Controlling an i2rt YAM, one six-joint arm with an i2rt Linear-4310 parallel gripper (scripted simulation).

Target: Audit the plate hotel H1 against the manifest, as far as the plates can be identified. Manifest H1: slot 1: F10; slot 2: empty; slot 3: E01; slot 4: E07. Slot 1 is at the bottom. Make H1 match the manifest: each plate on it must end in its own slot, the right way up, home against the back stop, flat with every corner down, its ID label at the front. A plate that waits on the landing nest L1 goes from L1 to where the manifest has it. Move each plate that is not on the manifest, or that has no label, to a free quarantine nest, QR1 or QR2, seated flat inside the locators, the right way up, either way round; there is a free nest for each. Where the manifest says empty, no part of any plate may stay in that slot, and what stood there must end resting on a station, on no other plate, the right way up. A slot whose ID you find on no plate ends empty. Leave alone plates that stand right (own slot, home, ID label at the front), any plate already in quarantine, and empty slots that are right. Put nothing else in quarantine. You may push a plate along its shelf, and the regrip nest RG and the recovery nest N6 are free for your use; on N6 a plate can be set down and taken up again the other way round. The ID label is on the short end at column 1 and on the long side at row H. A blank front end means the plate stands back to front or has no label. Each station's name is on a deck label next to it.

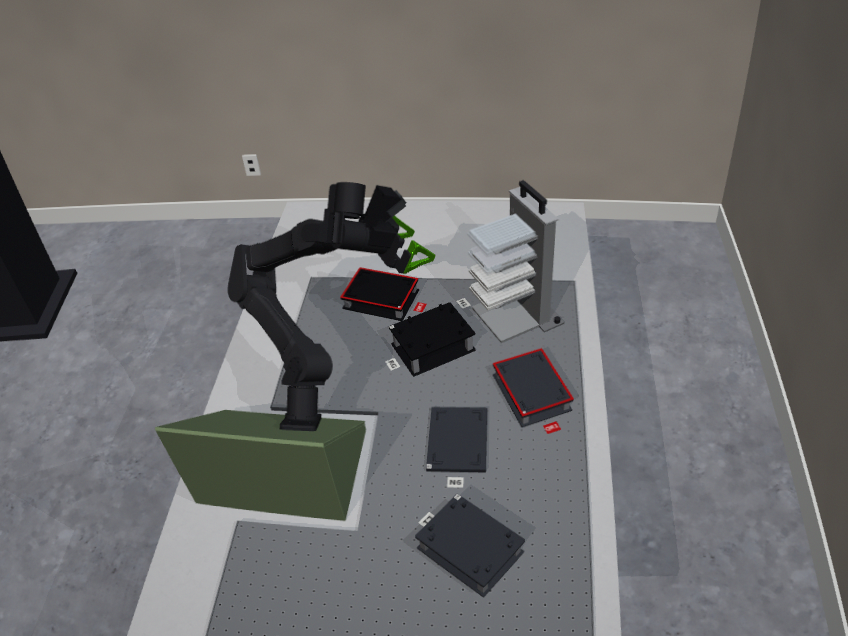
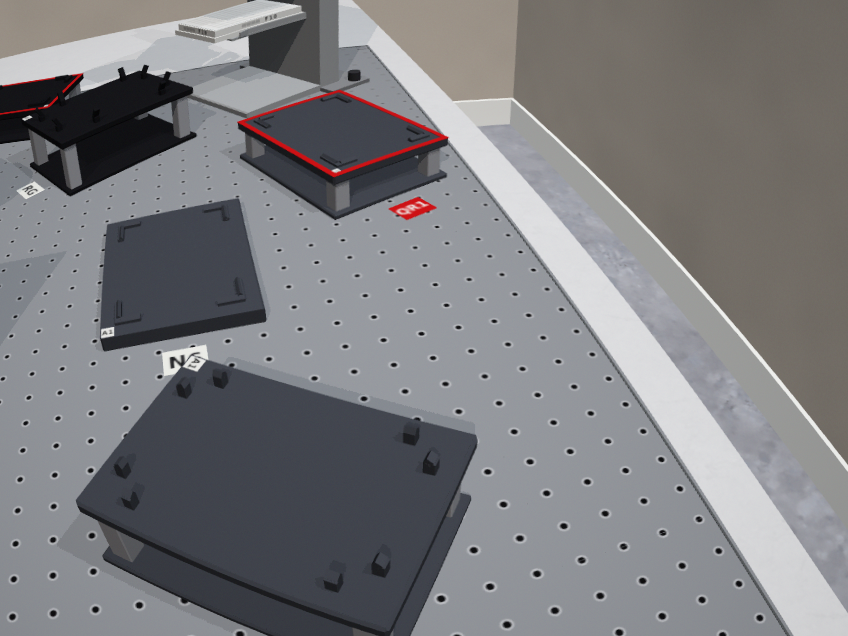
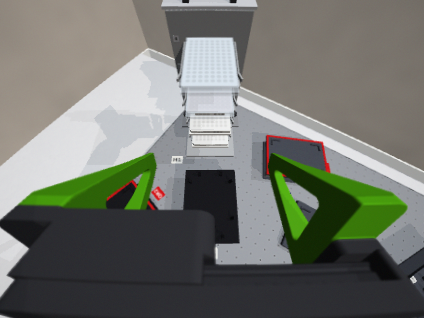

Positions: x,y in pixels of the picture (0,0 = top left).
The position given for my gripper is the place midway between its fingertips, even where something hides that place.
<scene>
my gripper: image 1 423,245; image 3 212,159; not seen in image 2 (out of frame)
same spot on red-rimmed nest QR1: (image 1: 530,380) = (image 3: 295,158)
same spot on black regrip nest RG: (image 2: 118,101) = (image 1: 439,331)
</scene>
